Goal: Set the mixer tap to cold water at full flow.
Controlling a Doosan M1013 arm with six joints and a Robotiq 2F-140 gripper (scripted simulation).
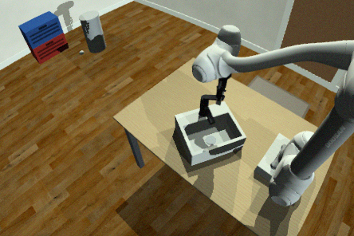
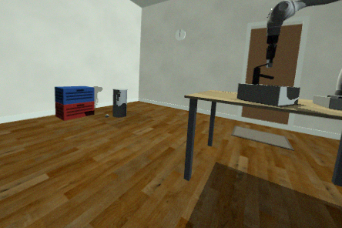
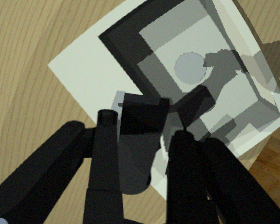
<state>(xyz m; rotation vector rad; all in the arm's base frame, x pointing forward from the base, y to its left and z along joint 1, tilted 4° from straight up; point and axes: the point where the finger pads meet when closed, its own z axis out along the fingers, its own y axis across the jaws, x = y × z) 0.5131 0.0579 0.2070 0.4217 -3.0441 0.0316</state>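
The lever lies 30 mm ahead of my hand, 10 mm to the left of it and 10 mm below it. Also, from my hand: white sink basin: 260 mm below, 80 mm to the left, 20 mm behind.
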